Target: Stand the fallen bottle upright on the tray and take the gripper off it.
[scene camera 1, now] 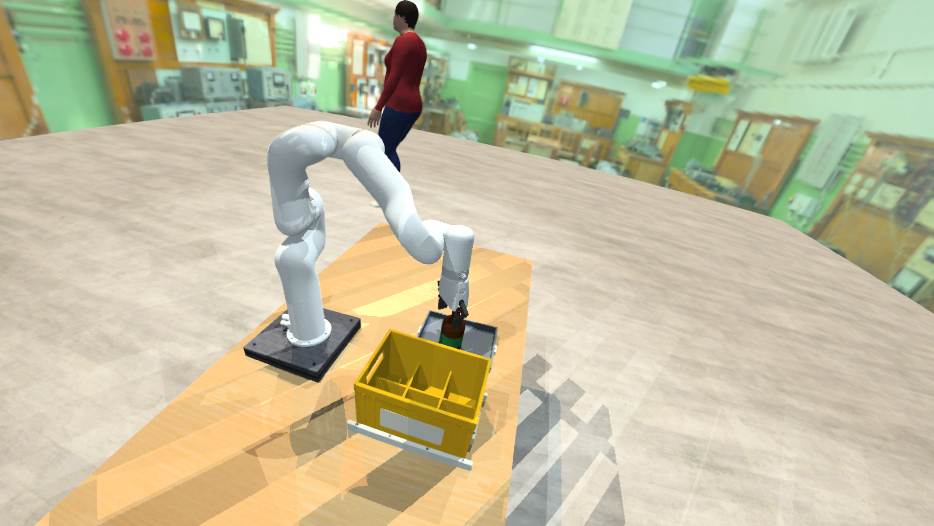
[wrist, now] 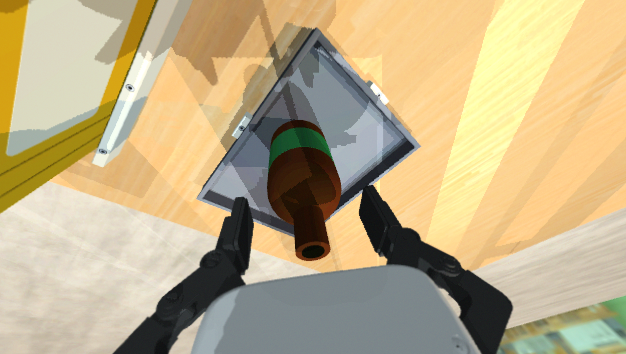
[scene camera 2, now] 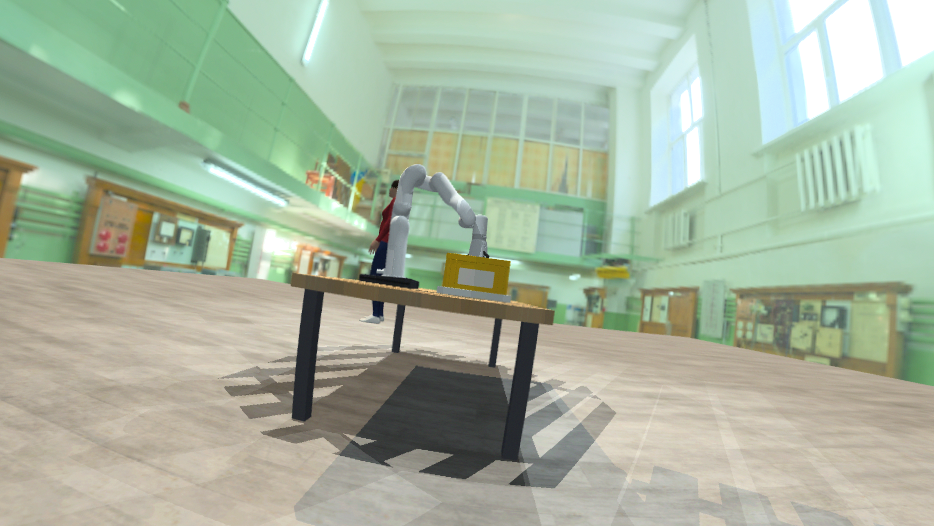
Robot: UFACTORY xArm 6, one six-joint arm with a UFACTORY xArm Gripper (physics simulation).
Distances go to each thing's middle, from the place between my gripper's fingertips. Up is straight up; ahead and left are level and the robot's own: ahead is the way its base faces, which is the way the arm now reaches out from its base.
Now: the brown bottle (wrist: pixel 304 189) 50 mm below my hand, 20 mm to the left of it and 20 mm ahead of it.
